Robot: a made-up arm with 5 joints. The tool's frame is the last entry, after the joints.
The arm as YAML. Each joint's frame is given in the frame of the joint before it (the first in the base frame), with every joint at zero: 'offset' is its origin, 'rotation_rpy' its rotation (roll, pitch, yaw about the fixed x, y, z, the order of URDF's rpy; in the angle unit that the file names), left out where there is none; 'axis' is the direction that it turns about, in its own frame. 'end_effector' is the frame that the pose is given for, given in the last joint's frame.
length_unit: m
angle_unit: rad
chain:
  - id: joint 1
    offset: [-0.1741, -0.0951, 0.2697]
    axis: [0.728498, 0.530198, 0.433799]
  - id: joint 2
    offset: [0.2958, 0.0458, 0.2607]
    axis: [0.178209, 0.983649, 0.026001]
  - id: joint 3
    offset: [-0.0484, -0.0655, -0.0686]
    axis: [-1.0, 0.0, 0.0]
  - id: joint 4
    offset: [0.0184, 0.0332, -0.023]
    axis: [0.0, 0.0, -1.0]
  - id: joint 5
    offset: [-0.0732, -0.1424, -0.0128]
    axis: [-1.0, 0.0, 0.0]
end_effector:
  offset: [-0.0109, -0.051, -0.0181]
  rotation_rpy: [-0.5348, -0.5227, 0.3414]
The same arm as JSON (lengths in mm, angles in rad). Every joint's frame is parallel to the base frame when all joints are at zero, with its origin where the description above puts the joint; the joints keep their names.
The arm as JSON. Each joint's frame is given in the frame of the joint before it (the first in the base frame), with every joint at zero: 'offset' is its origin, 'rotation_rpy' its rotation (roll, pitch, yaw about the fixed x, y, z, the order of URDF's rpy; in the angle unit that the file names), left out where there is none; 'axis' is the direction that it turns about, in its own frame. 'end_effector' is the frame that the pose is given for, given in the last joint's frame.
{"length_unit": "mm", "angle_unit": "rad", "chain": [{"id": "joint 1", "offset": [-174.1, -95.1, 269.7], "axis": [0.728498, 0.530198, 0.433799]}, {"id": "joint 2", "offset": [295.8, 45.8, 260.7], "axis": [0.178209, 0.983649, 0.026001]}, {"id": "joint 3", "offset": [-48.4, -65.5, -68.6], "axis": [-1.0, 0.0, 0.0]}, {"id": "joint 4", "offset": [18.4, 33.2, -23.0], "axis": [0.0, 0.0, -1.0]}, {"id": "joint 5", "offset": [-73.2, -142.4, -12.8], "axis": [-1.0, 0.0, 0.0]}], "end_effector": {"offset": [-10.9, -51.0, -18.1], "rotation_rpy": [-0.5348, -0.5227, 0.3414]}}
